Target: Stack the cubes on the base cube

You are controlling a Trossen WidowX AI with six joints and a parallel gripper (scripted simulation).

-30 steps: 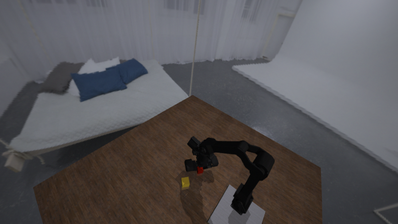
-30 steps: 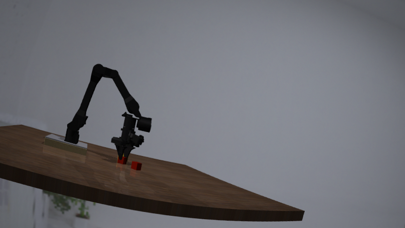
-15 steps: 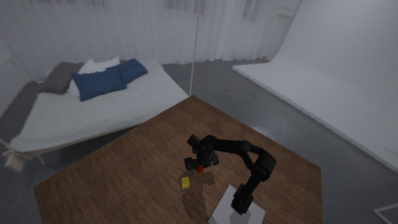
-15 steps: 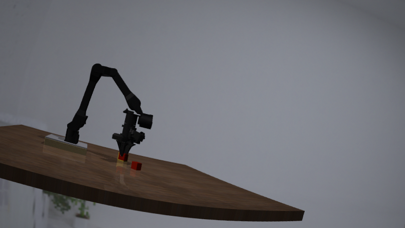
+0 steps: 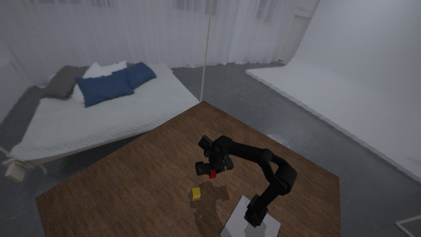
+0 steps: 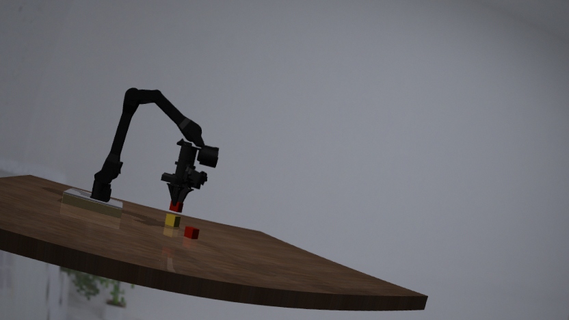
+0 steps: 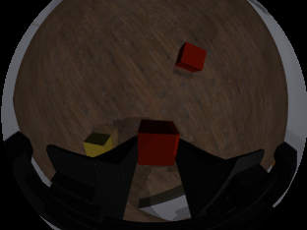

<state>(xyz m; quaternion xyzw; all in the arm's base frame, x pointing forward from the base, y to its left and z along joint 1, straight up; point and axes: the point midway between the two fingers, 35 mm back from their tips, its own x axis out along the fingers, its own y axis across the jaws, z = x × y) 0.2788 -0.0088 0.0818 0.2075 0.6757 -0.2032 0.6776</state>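
My gripper tip is now 110 mm to the right of the yellow cube and 60 mm above it.
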